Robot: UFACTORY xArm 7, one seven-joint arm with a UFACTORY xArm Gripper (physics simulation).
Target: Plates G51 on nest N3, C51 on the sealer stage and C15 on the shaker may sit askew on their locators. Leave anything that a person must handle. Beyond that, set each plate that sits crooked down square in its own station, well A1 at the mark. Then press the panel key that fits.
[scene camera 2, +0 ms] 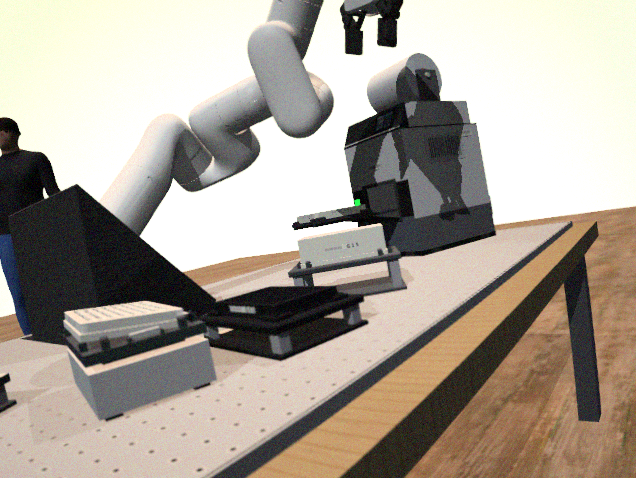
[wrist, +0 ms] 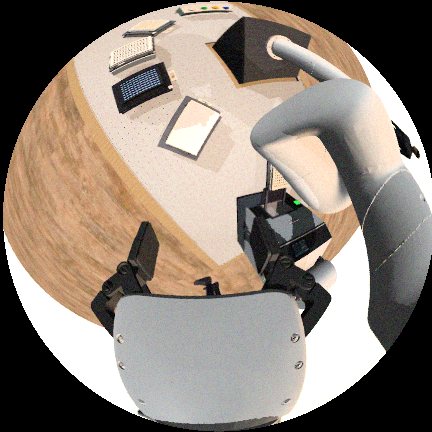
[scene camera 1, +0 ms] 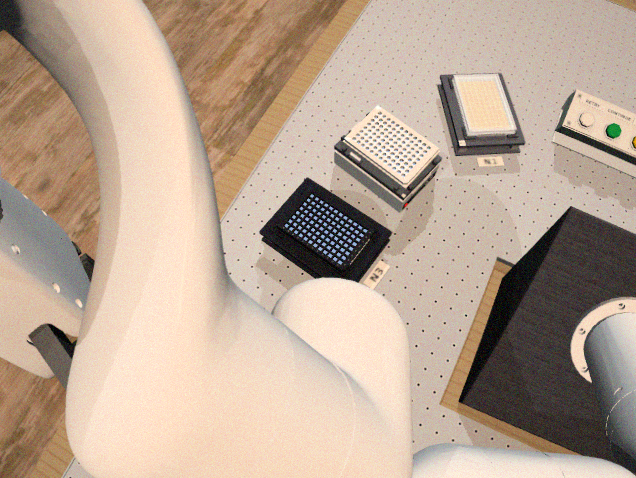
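Note:
My gripper [scene camera 2: 370,42] [wrist: 201,230] is open and empty, high above the table near the sealer [scene camera 2: 426,169] [wrist: 287,225]. Black plate G51 [scene camera 1: 329,228] [scene camera 2: 277,298] [wrist: 140,86], with blue wells, sits on nest N3 [scene camera 1: 379,234]; whether it is level is unclear. White plate C15 [scene camera 1: 393,146] [scene camera 2: 125,314] [wrist: 131,51] sits on the shaker [scene camera 2: 149,375] and looks slightly tilted in scene camera 2. Plate C51 [scene camera 2: 329,214] [wrist: 278,177] lies on the extended sealer stage, partly hidden by the arm in the wrist view. The key panel [scene camera 1: 591,136] [wrist: 192,10] shows white, green and yellow keys.
White plate G15 [scene camera 2: 341,245] [wrist: 194,127] stands on a nest between N3 and the sealer. A clear-rimmed plate [scene camera 1: 485,105] sits on nest N1. The black wedge mount [scene camera 1: 555,267] [scene camera 2: 51,256] holds the arm's base. A person [scene camera 2: 25,174] stands at the far left.

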